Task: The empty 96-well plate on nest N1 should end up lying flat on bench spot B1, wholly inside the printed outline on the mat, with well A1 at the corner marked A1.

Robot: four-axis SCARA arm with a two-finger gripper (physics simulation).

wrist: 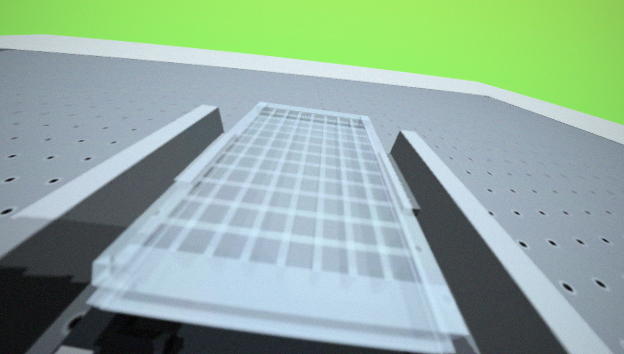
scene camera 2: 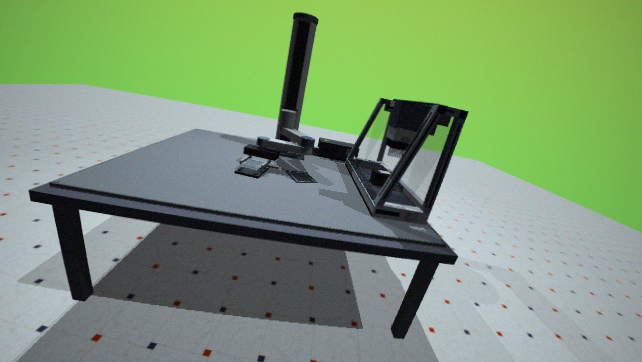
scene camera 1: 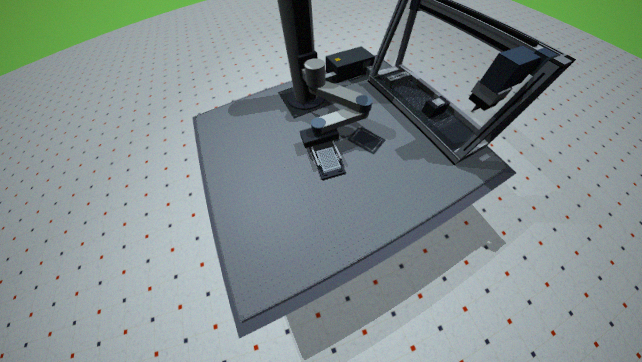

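Pixels of known places: gripper, fingertip midpoint: [wrist: 308, 134] [scene camera 2: 251, 164] [scene camera 1: 330, 163]; arm's base, link origin: [scene camera 2: 283, 152] [scene camera 1: 306, 98].
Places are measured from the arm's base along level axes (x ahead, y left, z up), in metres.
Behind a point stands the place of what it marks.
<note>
The clear 96-well plate [scene camera 1: 327, 157] {x 0.531, y -0.120, z 0.055 m} [scene camera 2: 255, 164] {x 0.562, y -0.103, z 0.059 m} [wrist: 305, 200] {x 0.511, y -0.119, z 0.054 m} is held level between the two fingers of my gripper [scene camera 1: 329, 159] {x 0.564, y -0.124, z 0.054 m} [wrist: 308, 134] {x 0.564, y -0.124, z 0.054 m}, which is shut on its long sides. The plate hangs a little above the dark nest [scene camera 1: 333, 175] {x 0.617, y -0.133, z 0.022 m} [scene camera 2: 248, 173] {x 0.615, y -0.123, z 0.025 m}; a gap shows between them in scene camera 2. The bench spot [scene camera 1: 366, 139] {x 0.497, y 0.137, z 0.015 m} [scene camera 2: 301, 176] {x 0.493, y 0.139, z 0.015 m} is a dark rectangle with a pale outline, to the right of the nest in both scene views. The plate's A1 mark and the spot's corner mark are too small to read.
The arm's column [scene camera 1: 296, 55] {x 0.059, y -0.047, z 0.322 m} [scene camera 2: 299, 70] {x 0.077, y 0.018, z 0.569 m} stands behind the nest. A dark box [scene camera 1: 350, 64] {x -0.035, y 0.350, z 0.120 m} [scene camera 2: 337, 148] {x -0.035, y 0.385, z 0.099 m} with a yellow mark is at the back. A framed machine [scene camera 1: 457, 160] {x 0.845, y 0.451, z 0.049 m} [scene camera 2: 440, 165] {x 0.850, y 0.671, z 0.287 m} with an overhead head [scene camera 1: 510, 70] {x 0.766, y 0.465, z 0.475 m} stands at the right.
</note>
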